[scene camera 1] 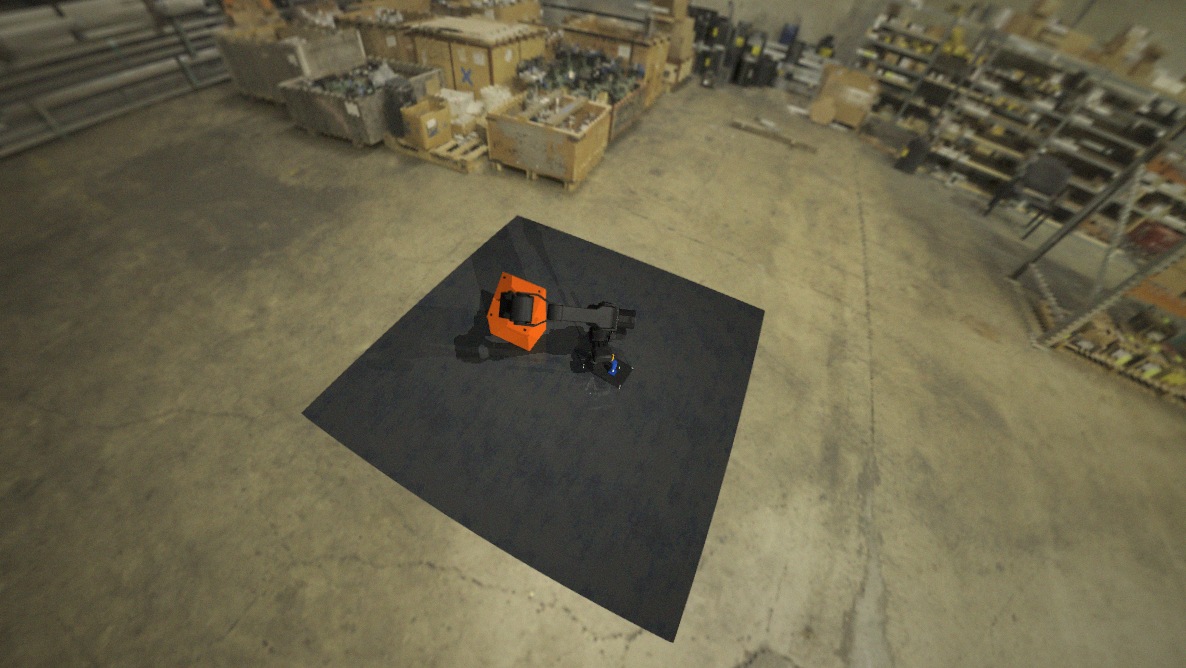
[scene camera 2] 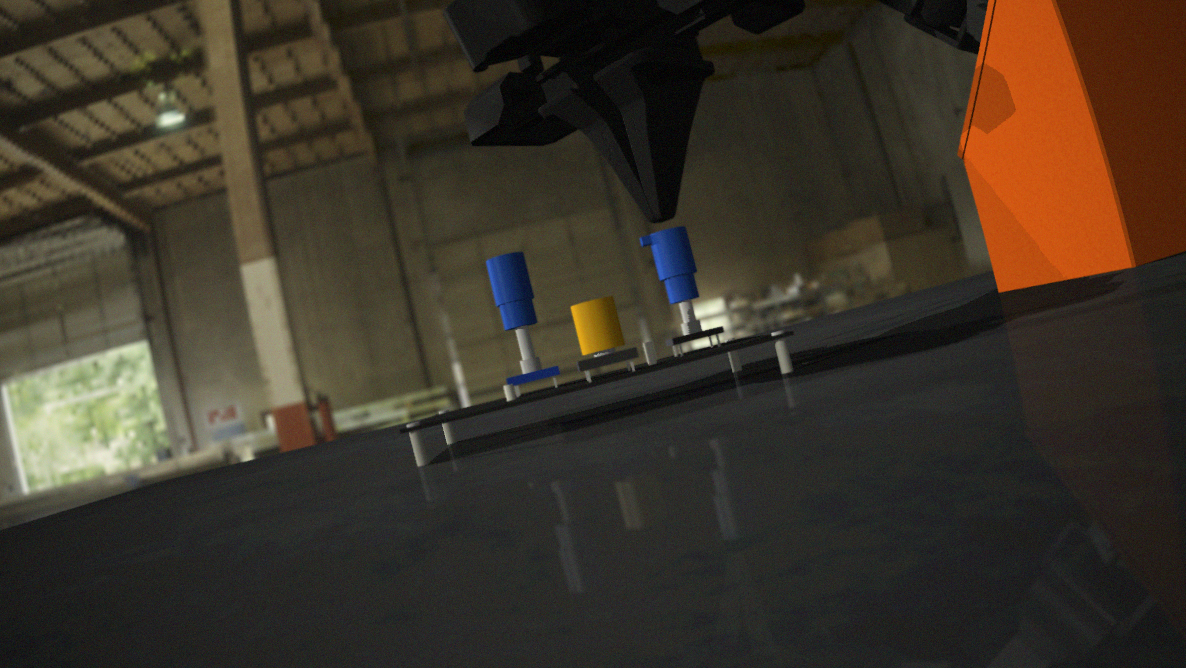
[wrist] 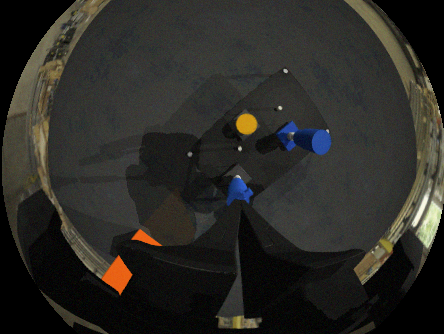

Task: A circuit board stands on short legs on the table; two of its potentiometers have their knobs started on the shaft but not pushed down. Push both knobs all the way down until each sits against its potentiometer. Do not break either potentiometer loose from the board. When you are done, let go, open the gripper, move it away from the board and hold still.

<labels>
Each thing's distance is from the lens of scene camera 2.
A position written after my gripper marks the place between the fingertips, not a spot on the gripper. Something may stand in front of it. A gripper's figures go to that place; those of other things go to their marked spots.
my gripper (scene camera 2: 662, 220): 0.38 m
blue knob (scene camera 2: 508, 273): 0.36 m
blue knob (scene camera 2: 671, 247): 0.37 m
</labels>
